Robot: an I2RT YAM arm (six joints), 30 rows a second.
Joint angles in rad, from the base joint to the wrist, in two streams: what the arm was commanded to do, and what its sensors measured. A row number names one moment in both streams.
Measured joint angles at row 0:
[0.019, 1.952, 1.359, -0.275, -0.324, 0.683]
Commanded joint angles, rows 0 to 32:
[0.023, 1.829, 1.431, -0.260, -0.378, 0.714]
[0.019, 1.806, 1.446, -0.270, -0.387, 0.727]
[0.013, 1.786, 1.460, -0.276, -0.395, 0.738]
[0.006, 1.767, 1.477, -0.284, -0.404, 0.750]
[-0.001, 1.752, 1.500, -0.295, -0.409, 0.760]
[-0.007, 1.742, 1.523, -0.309, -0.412, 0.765]
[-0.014, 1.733, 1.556, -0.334, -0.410, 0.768]
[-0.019, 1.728, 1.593, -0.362, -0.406, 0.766]
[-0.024, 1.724, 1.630, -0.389, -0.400, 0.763]
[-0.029, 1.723, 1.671, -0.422, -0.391, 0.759]
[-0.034, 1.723, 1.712, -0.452, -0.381, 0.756]
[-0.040, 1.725, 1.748, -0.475, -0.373, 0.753]
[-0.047, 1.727, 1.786, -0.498, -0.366, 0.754]
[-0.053, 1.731, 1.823, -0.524, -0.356, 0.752]
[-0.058, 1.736, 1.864, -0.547, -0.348, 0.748]
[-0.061, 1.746, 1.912, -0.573, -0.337, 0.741]
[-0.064, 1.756, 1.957, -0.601, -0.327, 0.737]
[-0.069, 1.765, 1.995, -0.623, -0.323, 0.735]
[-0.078, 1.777, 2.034, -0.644, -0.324, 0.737]
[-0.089, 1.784, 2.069, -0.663, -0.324, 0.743]
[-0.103, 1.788, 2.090, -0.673, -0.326, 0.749]
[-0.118, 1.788, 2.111, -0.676, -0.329, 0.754]
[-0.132, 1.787, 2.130, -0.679, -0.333, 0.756]
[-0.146, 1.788, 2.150, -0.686, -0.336, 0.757]
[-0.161, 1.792, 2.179, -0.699, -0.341, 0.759]
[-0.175, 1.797, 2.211, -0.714, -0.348, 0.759]
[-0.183, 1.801, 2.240, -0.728, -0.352, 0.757]
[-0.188, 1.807, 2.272, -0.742, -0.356, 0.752]
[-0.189, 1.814, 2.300, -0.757, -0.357, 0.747]
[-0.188, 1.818, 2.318, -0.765, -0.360, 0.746]
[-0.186, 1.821, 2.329, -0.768, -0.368, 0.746]
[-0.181, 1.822, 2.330, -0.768, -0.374, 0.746]
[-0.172, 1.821, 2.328, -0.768, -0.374, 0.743]
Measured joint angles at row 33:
[-0.191, 1.811, 2.290, -0.760, -0.352, 0.743]
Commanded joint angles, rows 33 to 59:
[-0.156, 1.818, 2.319, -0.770, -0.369, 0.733]
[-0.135, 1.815, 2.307, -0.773, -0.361, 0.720]
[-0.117, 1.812, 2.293, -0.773, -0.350, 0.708]
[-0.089, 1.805, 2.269, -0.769, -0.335, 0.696]
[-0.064, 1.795, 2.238, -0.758, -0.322, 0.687]
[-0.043, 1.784, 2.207, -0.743, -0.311, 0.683]
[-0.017, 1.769, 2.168, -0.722, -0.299, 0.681]
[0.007, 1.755, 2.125, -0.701, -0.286, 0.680]
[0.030, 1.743, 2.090, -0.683, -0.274, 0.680]
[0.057, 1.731, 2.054, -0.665, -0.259, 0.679]
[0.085, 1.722, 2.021, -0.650, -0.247, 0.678]
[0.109, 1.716, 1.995, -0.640, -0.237, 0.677]
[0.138, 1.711, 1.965, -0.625, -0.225, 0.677]
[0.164, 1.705, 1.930, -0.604, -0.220, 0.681]
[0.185, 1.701, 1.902, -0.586, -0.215, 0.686]
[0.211, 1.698, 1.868, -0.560, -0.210, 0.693]
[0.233, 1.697, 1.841, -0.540, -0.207, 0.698]
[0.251, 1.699, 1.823, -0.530, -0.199, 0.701]
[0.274, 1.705, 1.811, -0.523, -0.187, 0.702]
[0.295, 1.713, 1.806, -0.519, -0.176, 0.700]
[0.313, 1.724, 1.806, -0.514, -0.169, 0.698]
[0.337, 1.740, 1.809, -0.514, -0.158, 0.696]
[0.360, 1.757, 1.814, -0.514, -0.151, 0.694]
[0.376, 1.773, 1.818, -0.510, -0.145, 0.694]
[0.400, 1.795, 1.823, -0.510, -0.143, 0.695]
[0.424, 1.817, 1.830, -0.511, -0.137, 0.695]
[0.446, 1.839, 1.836, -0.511, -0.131, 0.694]
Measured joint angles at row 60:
[0.402, 1.779, 1.809, -0.549, -0.168, 0.691]
